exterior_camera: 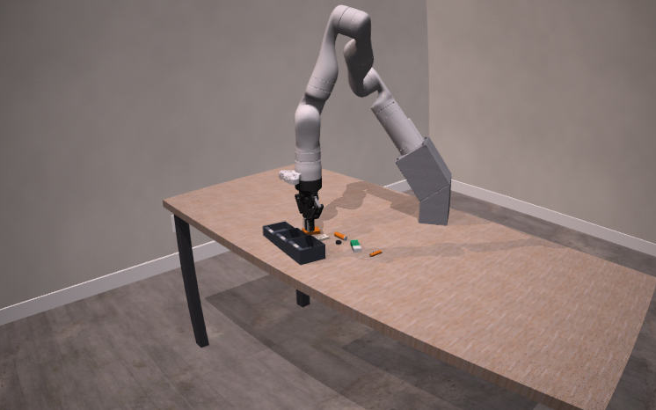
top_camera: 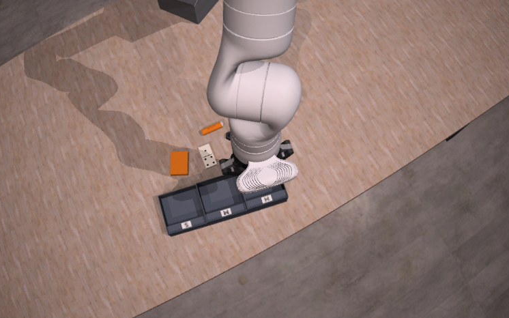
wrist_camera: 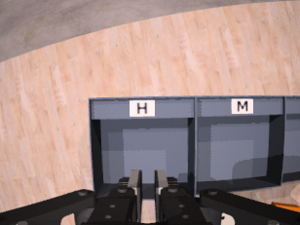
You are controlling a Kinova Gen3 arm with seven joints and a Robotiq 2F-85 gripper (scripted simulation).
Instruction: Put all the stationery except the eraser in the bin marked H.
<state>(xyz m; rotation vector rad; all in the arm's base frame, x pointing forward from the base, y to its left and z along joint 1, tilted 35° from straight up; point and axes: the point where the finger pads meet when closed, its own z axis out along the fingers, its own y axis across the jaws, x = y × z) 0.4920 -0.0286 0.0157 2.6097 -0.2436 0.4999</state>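
Right now my hand is 120 mm past the orange notepad, 120 mm to the left of it and 90 mm above it. Also, from my hand: black nut 120 mm behind, 10 mm to the left, 90 mm below; then bin marked H 80 mm to the right, 70 mm below; then domino 100 mm behind, 60 mm to the right, 90 mm below.
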